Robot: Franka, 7 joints.
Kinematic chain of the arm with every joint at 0, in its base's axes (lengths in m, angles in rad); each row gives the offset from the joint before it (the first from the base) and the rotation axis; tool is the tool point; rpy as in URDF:
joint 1: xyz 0 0 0.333 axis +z
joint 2: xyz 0 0 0 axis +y
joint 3: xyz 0 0 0.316 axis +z
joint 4: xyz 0.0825 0 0 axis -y
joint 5: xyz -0.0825 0 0.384 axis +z
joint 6: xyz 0 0 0 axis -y
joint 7: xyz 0.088 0 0 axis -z
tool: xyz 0 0 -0.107 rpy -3.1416 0 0
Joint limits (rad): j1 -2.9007..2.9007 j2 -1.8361..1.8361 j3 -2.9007..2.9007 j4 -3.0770..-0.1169 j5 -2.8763..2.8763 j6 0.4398..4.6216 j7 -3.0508..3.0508
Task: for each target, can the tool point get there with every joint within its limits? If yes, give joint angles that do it. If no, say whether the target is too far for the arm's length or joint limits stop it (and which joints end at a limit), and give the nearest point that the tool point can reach.
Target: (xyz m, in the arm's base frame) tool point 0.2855 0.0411 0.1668
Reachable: yes | joints 0.3484 0.2173 0.0453 -2.6605 -0.7690 1.5962 -1.4649
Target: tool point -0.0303 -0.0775 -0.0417
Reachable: yes | joints -1.8422 0.9960 -0.0050 -2.7439 1.7887 2.5020 1.9267
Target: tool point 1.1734 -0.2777 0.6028
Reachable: no: too far | nearest point 0.8147 -0.1928 0.5203 | short by 0.378 m
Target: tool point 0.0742 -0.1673 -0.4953
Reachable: no: joint limits stop it (at a limit: joint 2) | nearest point 0.0828 -0.1866 -0.3548 | short by 0.142 m
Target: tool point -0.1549 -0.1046 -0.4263
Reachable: no: joint limits stop it (at a limit: joint 2) | nearest point -0.1646 -0.1111 -0.3540 | short by 0.073 m
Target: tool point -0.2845 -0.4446 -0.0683
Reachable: yes | joints -2.3523 1.5246 0.0495 -1.5714 -0.7399 4.2936 0.4009
